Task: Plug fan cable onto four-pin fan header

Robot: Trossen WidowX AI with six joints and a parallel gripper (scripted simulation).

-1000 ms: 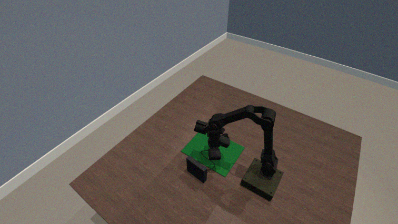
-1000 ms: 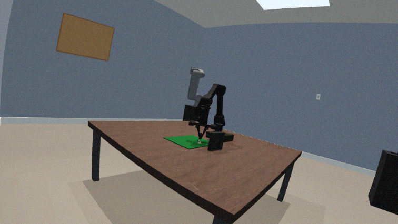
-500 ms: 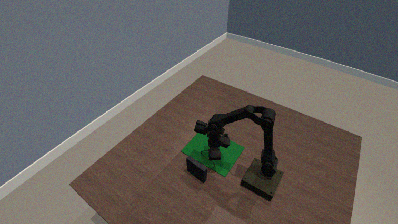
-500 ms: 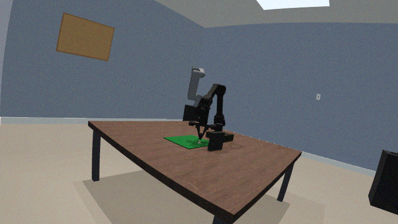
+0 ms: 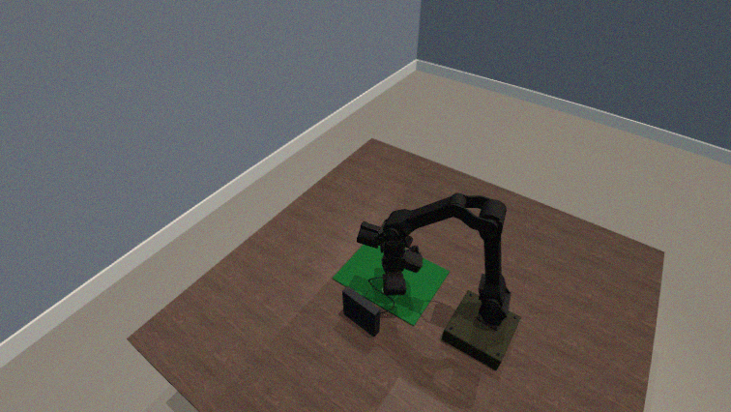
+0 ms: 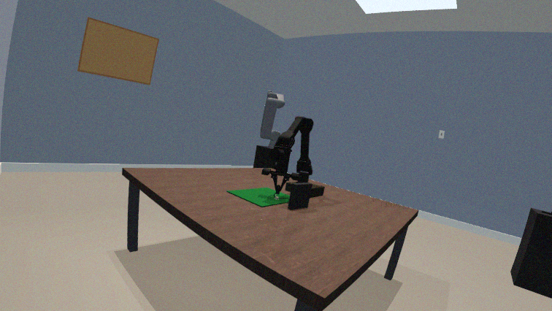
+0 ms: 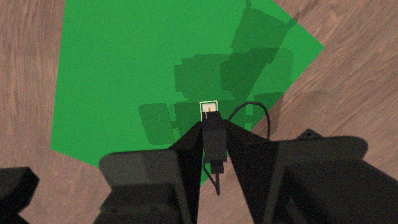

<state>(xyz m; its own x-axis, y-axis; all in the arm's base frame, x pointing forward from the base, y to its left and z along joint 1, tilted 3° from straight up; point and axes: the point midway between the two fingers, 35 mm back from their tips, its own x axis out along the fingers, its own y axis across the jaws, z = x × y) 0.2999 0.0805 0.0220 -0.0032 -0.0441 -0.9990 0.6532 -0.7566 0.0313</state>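
Now: gripper tip 1 cm short of the dark fan plug and 1 cm below it. From my gripper tip the other things lie so: white four-pin fan header 1 cm ahead, 4 cm below; then green board 3 cm ahead, 5 cm to the right, 6 cm below; then black fan 14 cm to the left, 2 cm above.
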